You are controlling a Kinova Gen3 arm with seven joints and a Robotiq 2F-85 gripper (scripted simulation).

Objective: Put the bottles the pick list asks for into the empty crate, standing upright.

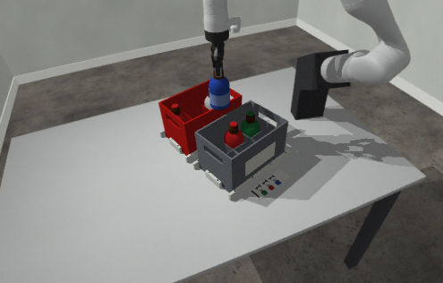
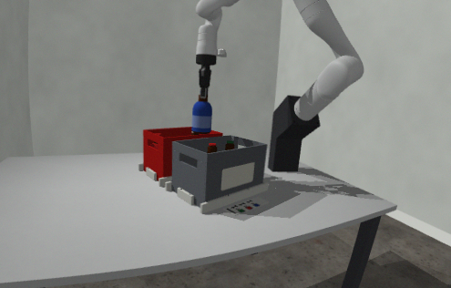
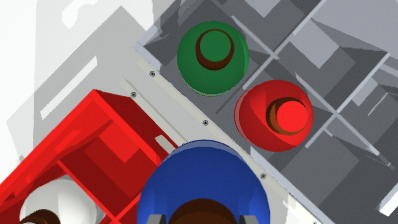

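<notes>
My hand is 7 cm above the blue-label bottle. Round my hand: red crate: 5 cm ahead, 9 cm to the right, 25 cm below; then grey crate: 3 cm behind, 13 cm to the left, 25 cm below; then green-label bottle: 9 cm behind, 6 cm to the left, 25 cm below.
</notes>
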